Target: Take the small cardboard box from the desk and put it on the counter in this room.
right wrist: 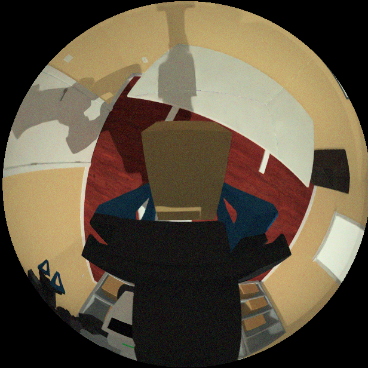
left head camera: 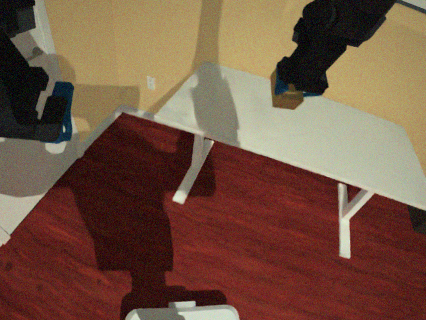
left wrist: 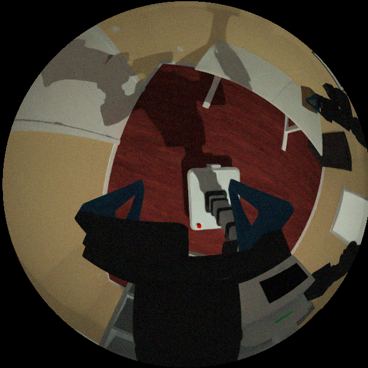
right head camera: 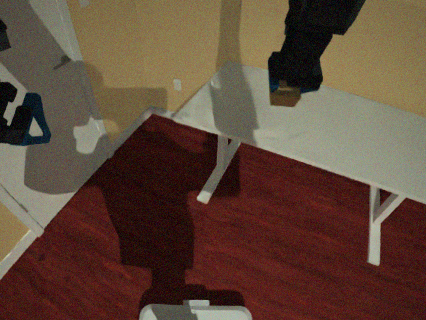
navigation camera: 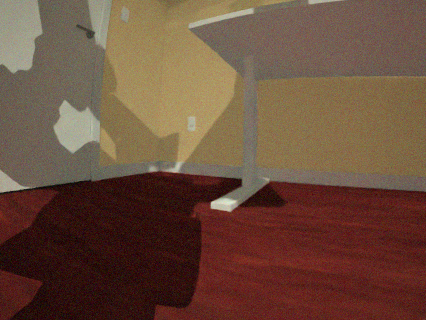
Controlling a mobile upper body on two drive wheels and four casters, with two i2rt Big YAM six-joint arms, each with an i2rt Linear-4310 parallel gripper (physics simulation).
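Frame: origin at the left arm's base, x ahead, y left, z up, level; centimetres.
Where they show: left gripper, fingertip midpoint: (left head camera: 36,132) (right head camera: 23,136); right gripper, fingertip midpoint: (left head camera: 286,94) (right head camera: 284,91).
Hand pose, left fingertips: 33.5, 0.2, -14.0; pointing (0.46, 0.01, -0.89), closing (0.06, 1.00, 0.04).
Things, the pixels of their top centre, and the offset from my left fingertips, as dx, dy, dz. "*": a spot on its surface instead. Level surfaces: height alone.
- small cardboard box, middle of its top: (right head camera: 287,67) (left head camera: 291,72) +27.1, -45.5, -2.3
- white desk, its level: dz -54.9
- desk's leg, surface spot: (navigation camera: 250,120) * +101.6, -36.5, -91.2
The small cardboard box (left head camera: 287,101) (right head camera: 285,97) (right wrist: 187,160) is brown and held in my right gripper (left head camera: 296,92) (right head camera: 291,88), which is shut on its two sides. In the head views they appear over the far edge of the white desk (left head camera: 320,137) (right head camera: 350,137) (right wrist: 235,85); the right wrist view shows the box off its surface. My left gripper (left wrist: 186,184) (right wrist: 51,265) is open with nothing between its fingers, off to the left in the head views. I cannot make out the counter for certain in any view.
A door (navigation camera: 45,100) (left wrist: 55,105) stands at the left. The desk's leg (navigation camera: 250,120) and foot stand ahead. My white base (left head camera: 185,314) (left wrist: 200,215) is on the red floor. A dark object (right wrist: 332,169) is near the desk's right end. Shelves with brown boxes (right wrist: 254,321) show behind.
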